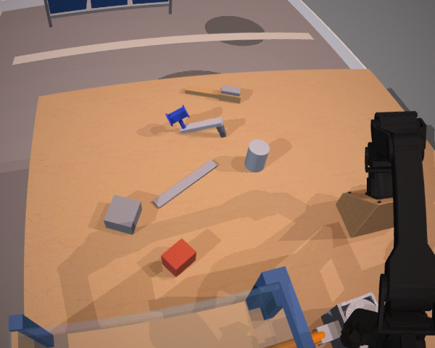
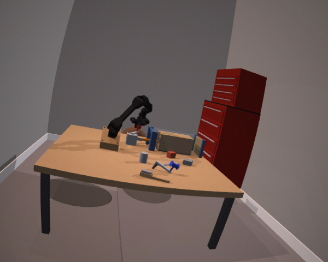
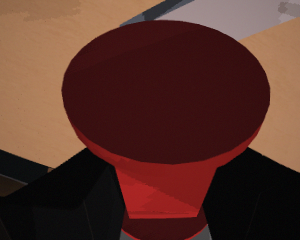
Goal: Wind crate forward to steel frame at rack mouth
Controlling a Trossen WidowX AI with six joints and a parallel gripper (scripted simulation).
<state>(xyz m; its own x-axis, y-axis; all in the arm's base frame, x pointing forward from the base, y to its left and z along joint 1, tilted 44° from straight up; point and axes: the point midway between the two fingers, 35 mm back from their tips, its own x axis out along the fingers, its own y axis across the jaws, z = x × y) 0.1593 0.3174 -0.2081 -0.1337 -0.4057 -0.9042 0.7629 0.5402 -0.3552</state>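
My gripper tip is 50 mm to the left of the red-gripped winch handle and 30 mm above it. From my gripper tip the other things lie so: blue steel frame 140 mm ahead, 80 mm to the right, 20 mm below; then red knob 10 mm ahead, 10 mm to the right; then grey winch 30 mm behind, 120 mm to the right, 100 mm below.
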